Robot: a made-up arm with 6 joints.
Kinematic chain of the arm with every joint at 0, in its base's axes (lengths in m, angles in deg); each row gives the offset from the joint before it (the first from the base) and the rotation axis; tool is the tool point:
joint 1: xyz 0 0 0.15 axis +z
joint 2: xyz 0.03 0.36 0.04 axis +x
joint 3: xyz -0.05 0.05 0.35 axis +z
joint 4: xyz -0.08 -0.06 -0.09 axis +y
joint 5: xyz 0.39 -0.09 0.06 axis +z
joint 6: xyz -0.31 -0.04 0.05 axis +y
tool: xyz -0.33 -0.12 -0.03
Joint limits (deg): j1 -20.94..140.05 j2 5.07..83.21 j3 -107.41..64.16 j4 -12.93..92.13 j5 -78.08..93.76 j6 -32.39..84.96
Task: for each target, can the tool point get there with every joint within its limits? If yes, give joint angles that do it. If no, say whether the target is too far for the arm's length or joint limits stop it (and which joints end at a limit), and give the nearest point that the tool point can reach.
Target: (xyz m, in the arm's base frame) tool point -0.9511 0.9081 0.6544
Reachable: no: joint limits stop it (at a limit: joint 2, joint 3, joint 5) | nearest point -0.7565 0.7223 0.5958 | short by 0.275 m
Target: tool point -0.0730 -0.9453 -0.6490
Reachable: no: joint limits stop it (at a limit: joint 1, joint 2, joint 4, joint 5) | nearest point -0.0633 -0.7583 -0.4530 | short by 0.271 m
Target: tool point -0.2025 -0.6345 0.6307
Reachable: yes | joints 99.03 24.68 -74.99 -1.42 21.80 15.50
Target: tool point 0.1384 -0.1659 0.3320
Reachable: yes | joints 28.44 60.55 28.25 65.25 -8.64 14.30
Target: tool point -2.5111 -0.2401 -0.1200
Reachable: no: too far | nearest point -1.1067 -0.1058 0.0921 | short by 1.427 m
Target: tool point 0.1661 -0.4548 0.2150
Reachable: yes | joints -8.57 41.55 7.35 21.21 46.08 51.87
